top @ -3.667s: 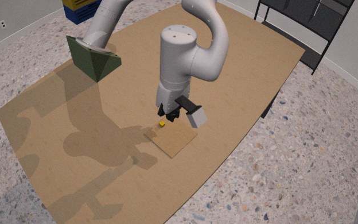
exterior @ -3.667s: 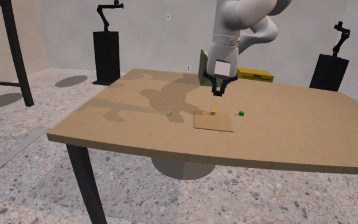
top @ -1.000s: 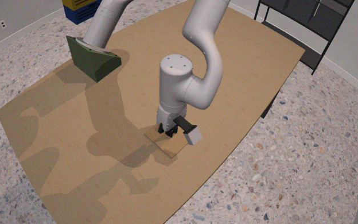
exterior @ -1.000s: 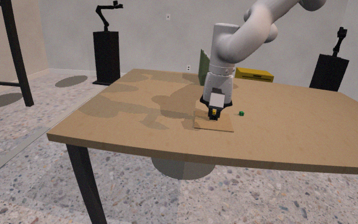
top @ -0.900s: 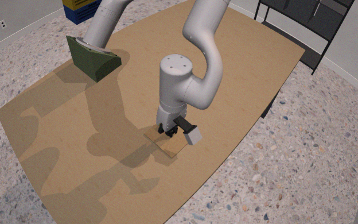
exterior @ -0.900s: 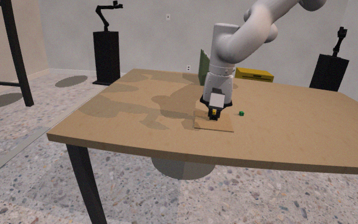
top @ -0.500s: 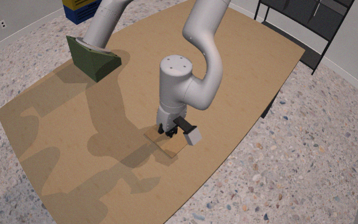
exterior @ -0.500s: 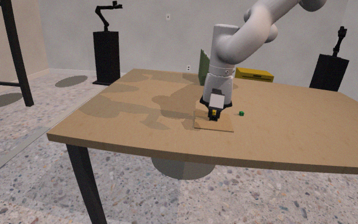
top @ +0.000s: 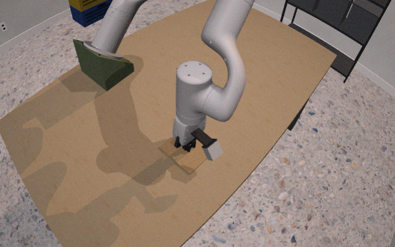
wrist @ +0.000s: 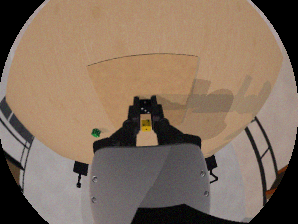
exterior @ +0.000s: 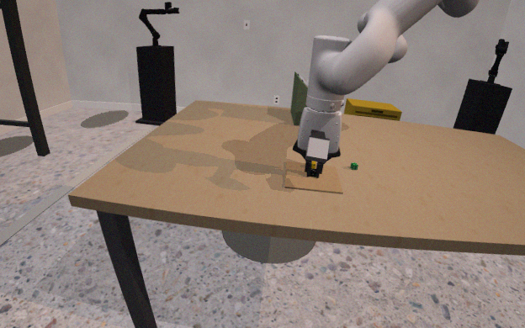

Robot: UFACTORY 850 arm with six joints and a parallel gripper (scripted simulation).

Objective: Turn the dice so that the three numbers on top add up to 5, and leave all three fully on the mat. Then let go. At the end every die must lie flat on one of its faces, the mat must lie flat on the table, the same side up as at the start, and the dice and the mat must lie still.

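Now: the black die 1 cm below my hand. Round my hand: green die (8 cm behind, 12 cm to the left, 2 cm below); then tan mat (2 cm below); then yellow die (5 cm behind, 1 cm below).
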